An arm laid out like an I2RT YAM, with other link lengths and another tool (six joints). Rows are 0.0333 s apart.
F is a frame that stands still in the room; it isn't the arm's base.
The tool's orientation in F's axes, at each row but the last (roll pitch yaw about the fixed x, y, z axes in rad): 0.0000, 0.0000, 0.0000; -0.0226, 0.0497, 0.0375; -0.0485, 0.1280, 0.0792; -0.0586, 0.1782, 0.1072
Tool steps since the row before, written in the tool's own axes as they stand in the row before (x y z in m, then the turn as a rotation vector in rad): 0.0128, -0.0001, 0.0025, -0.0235, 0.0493, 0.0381; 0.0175, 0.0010, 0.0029, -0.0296, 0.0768, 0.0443; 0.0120, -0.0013, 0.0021, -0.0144, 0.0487, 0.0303; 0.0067, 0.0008, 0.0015, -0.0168, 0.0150, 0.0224
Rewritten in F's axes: 0.0128, -0.0001, 0.0025, -0.0235, 0.0493, 0.0381; 0.0176, 0.0017, 0.0020, -0.0303, 0.0767, 0.0440; 0.0122, -0.0002, 0.0006, -0.0147, 0.0491, 0.0295; 0.0067, 0.0016, 0.0002, -0.0144, 0.0148, 0.0241
